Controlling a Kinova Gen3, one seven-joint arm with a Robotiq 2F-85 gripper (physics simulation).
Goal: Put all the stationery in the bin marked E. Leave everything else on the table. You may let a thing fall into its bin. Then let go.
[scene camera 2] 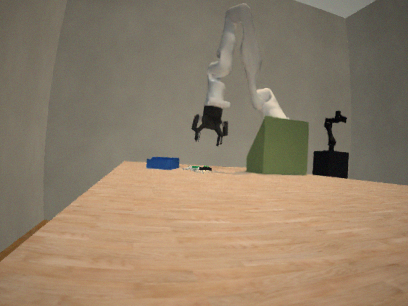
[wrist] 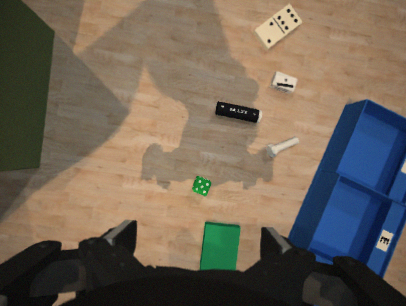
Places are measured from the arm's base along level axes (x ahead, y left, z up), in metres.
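Pixels of known places: gripper, fingertip midpoint: [scene camera 2: 207, 144] [wrist: 198, 238]; arm's base, link origin: [scene camera 2: 285, 137].
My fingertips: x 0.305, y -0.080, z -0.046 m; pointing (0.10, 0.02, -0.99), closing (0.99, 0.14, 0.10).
Note:
For each thing: its middle in the pictures, then the offset to it from my fingertips. Level surfaces: height alone.
- plain green block, body centre: [wrist: 219, 248] dx +0.039, dy -0.041, dz -0.096 m
- small pale pencil sharpener, body centre: [wrist: 283, 83] dx +0.075, dy +0.152, dz -0.096 m
- blue two-part bin, body centre: [wrist: 345, 223] [scene camera 2: 164, 162] dx +0.166, dy +0.012, dz -0.082 m
- E label, body centre: [wrist: 384, 240] dx +0.198, dy +0.004, dz -0.066 m
- black battery, body centre: [wrist: 239, 112] [scene camera 2: 204, 169] dx +0.032, dy +0.109, dz -0.094 m
- pale bolt, body centre: [wrist: 283, 145] dx +0.089, dy +0.083, dz -0.096 m
- green die, body centre: [wrist: 201, 185] dx +0.006, dy +0.023, dz -0.093 m
- cream domino, body centre: [wrist: 277, 27] dx +0.058, dy +0.213, dz -0.098 m
- table, surface height: dz -0.101 m
My gripper [scene camera 2: 207, 142] [wrist: 198, 238] is open and empty, high above the table. In the wrist view, a plain green block [wrist: 220, 247] lies below and between the fingertips, its lower part hidden by the gripper. A small pale pencil sharpener [wrist: 284, 82] with a dark blade lies near the upper middle right. The blue two-part bin [scene camera 2: 163, 163] [wrist: 320, 175] is at the right in the wrist view. Its lower compartment bears the E label [wrist: 384, 240], and no object shows in the visible part of that compartment.
A black battery [wrist: 237, 111] [scene camera 2: 205, 169], a pale bolt [wrist: 282, 146], a green die [wrist: 202, 185] and a cream domino [wrist: 278, 26] lie on the table [scene camera 2: 200, 235]. A tall green box [scene camera 2: 285, 147] [wrist: 25, 90] stands opposite the bin. A black pedestal [scene camera 2: 330, 164] stands farther right.

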